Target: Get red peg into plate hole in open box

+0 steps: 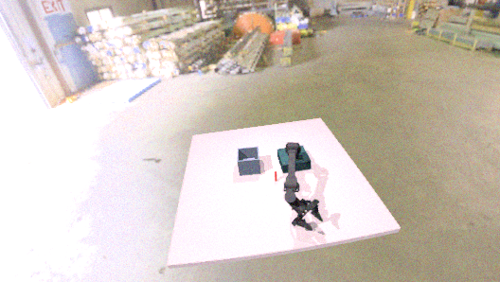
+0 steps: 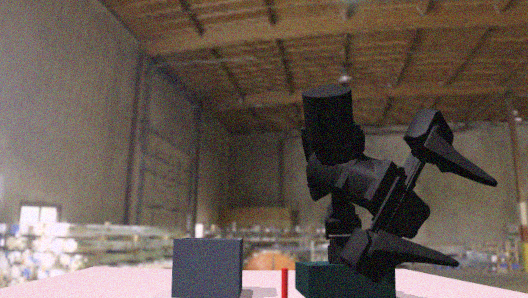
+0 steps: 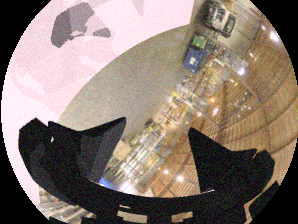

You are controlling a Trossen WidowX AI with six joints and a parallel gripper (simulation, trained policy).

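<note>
Now: gripper tip 500 mm to the left of the red peg, 170 mm short of it and 120 mm above it. From my gripper tip the other things lie so: plate: 660 mm to the right, 360 mm ahead, 120 mm below.
</note>
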